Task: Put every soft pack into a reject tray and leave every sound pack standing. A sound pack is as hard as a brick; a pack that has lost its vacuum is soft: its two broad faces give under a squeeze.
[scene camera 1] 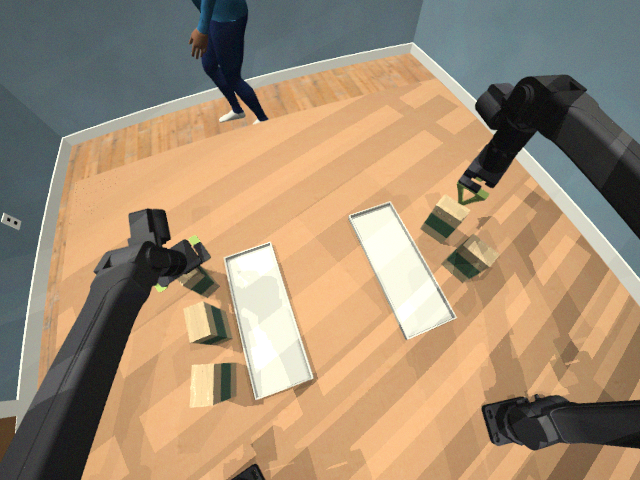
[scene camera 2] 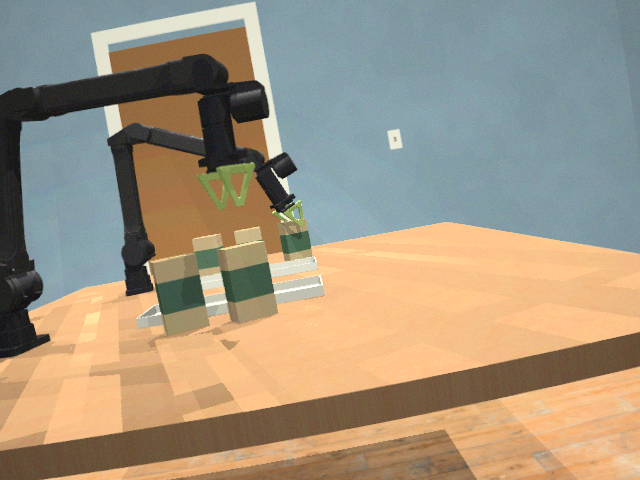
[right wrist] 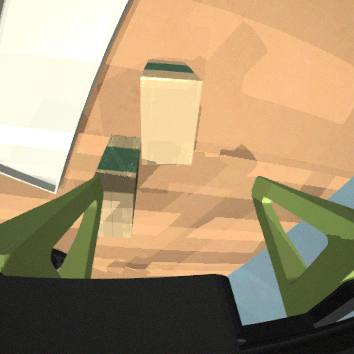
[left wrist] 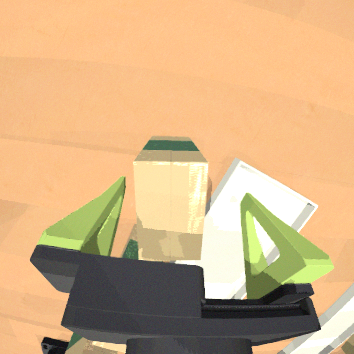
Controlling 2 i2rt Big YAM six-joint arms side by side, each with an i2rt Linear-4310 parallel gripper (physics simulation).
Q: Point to a pack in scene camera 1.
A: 206,324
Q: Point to a reject tray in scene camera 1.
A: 276,359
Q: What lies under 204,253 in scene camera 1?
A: The left gripper.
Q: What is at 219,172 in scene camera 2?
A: The right gripper.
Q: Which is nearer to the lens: the reject tray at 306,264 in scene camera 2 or the pack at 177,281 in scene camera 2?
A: The pack.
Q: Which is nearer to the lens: the reject tray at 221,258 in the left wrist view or the pack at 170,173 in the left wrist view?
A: The pack.
